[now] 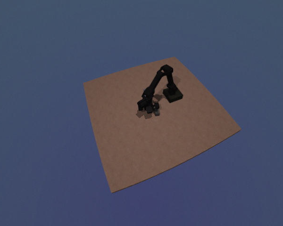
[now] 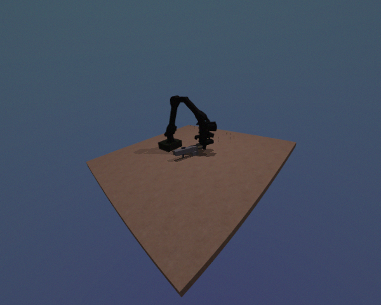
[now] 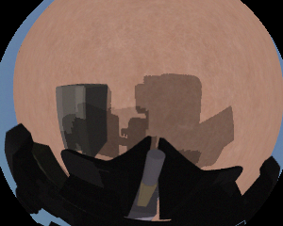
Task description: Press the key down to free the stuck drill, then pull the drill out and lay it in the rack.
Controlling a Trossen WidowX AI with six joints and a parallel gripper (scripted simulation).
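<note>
The drill is 1 cm behind my gripper tip, 5 cm to the right of it and 3 cm above it. The rest, counted from my gripper tip: dark block 7 cm behind, 2 cm to the left, 1 cm above; then grey block 2 cm behind, 15 cm to the right, 3 cm above; then dark key 3 cm behind, 18 cm to the right, 4 cm above.
</note>
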